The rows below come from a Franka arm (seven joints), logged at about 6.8 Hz.
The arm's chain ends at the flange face. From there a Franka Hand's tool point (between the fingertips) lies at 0.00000 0.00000 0.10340 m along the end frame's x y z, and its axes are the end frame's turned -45 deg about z.
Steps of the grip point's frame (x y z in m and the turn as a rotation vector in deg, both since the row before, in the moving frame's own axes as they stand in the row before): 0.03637 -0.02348 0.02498 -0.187 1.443 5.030; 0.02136 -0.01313 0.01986 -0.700 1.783 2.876; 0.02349 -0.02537 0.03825 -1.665 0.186 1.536; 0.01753 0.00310 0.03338 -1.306 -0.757 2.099; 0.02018 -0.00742 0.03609 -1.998 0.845 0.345; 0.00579 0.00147 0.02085 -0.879 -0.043 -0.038; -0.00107 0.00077 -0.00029 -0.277 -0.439 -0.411; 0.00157 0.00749 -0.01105 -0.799 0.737 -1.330; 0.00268 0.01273 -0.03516 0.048 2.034 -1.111; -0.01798 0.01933 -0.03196 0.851 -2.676 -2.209; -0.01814 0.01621 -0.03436 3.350 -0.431 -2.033
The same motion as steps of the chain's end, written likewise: 0.00697 -0.04081 0.02501 0.888 1.153 5.030; 0.00262 -0.02309 0.01992 0.766 1.756 2.876; -0.00367 -0.03647 0.03829 -1.046 1.309 1.536; 0.01394 -0.01285 0.03342 -1.459 0.388 2.099; 0.00540 -0.02100 0.03616 -0.815 2.010 0.345; 0.00407 -0.00423 0.02086 -0.652 0.591 -0.038; -0.00001 0.00039 -0.00029 -0.506 -0.115 -0.411; 0.00445 0.00413 -0.01103 -0.044 1.086 -1.330; 0.00839 0.00979 -0.03509 1.472 1.404 -1.111; 0.00541 0.02397 -0.03184 -1.290 -2.494 -2.209; 0.00352 0.02793 -0.03418 2.064 -2.674 -2.033
